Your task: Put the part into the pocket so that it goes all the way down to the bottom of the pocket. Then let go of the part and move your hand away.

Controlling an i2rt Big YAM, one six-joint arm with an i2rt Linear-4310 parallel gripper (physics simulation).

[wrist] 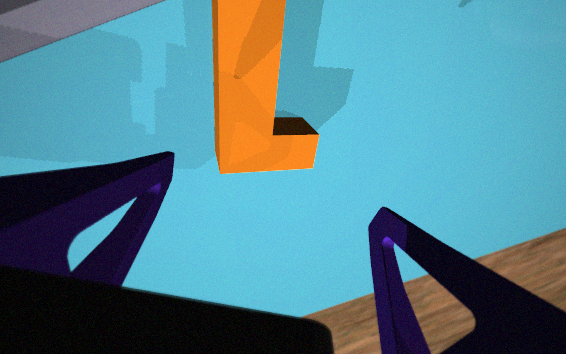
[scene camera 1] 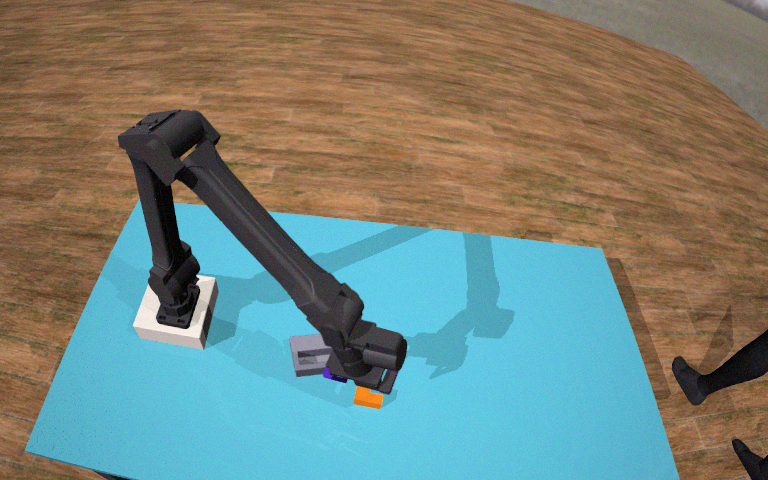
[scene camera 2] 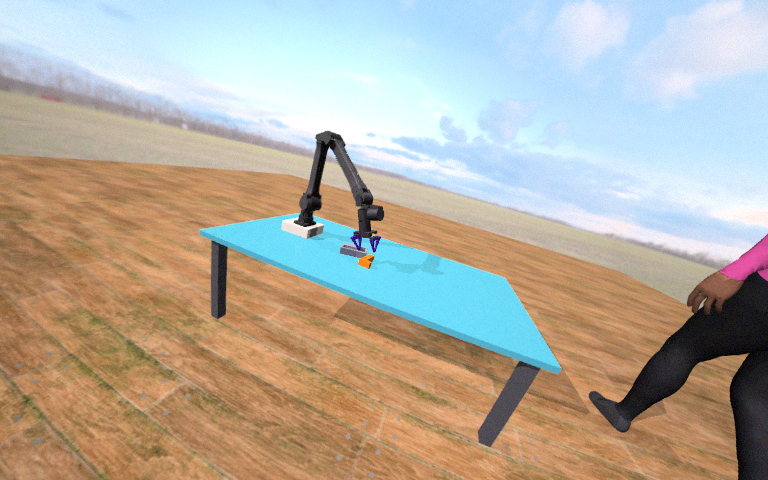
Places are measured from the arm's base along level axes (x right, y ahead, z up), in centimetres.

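Pixels of known places: gripper, fingertip midpoint: (wrist: 280, 192) (scene camera 1: 368, 386) (scene camera 2: 366, 251); arm's base at its link origin: (scene camera 1: 179, 306) (scene camera 2: 305, 223).
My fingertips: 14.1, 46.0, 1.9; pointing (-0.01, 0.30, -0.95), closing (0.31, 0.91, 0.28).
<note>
For each thing: its top centre in the pictures, then the offset to it from my fingertips, as dx, dy, dz. Level surfaces: height alone.
- orange L-shaped part at its top centre: (wrist: 277, 80) (scene camera 1: 372, 380) (scene camera 2: 369, 258) -3.7, +1.3, -4.5
- grey block at its top centre: (scene camera 1: 322, 349) (scene camera 2: 354, 247) -10.0, -10.2, -3.9
- blue table at its surface level: dz -7.5
The orange L-shaped part (scene camera 1: 368, 399) (scene camera 2: 365, 261) (wrist: 247, 100) is outside the pocket and appears to rest on the blue table, beside the grey block. In the wrist view its long arm runs out of the top edge and its short foot points right. The grey block (scene camera 1: 307, 341) (scene camera 2: 352, 251) (wrist: 37, 36) has the pocket in its top; the arm hides part of it in scene camera 1, and a corner shows in the wrist view. My gripper (scene camera 2: 367, 250) (wrist: 280, 192) is open and empty, with its purple fingers above the table and apart from the part.
The blue table (scene camera 1: 538, 396) (scene camera 2: 453, 294) carries the arm's white base block (scene camera 1: 169, 336) (scene camera 2: 294, 228) at its left end. The table's edge and the wooden floor show at the lower right of the wrist view. A person (scene camera 1: 736, 359) (scene camera 2: 679, 350) is beyond the table's right end.
</note>
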